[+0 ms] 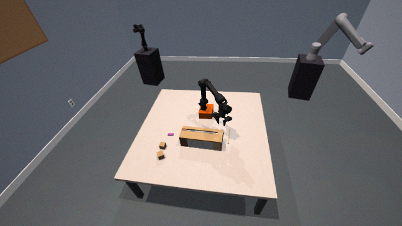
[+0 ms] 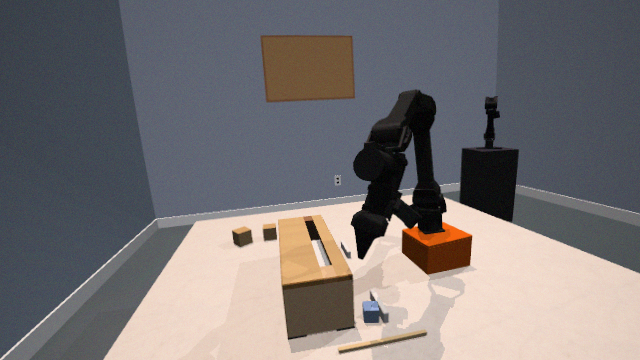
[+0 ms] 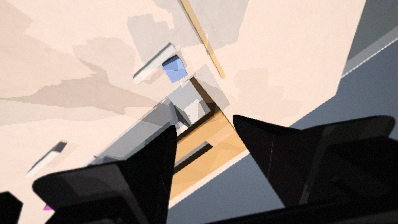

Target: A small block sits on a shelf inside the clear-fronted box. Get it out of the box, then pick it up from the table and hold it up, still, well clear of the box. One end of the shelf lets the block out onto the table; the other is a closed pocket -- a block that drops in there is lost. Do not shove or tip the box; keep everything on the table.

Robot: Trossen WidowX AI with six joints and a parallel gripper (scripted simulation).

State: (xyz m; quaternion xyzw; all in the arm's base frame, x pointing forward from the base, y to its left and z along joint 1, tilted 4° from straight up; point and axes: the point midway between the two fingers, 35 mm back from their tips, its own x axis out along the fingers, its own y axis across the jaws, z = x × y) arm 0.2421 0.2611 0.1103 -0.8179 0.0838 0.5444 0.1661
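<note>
Now: the blue block 10 mm behind my gripper tip and 140 mm below it. Round my gripper tip: thin wooden stick (20 mm behind, 70 mm to the left, 150 mm below); then box (90 mm ahead, 160 mm to the right, 90 mm below).
</note>
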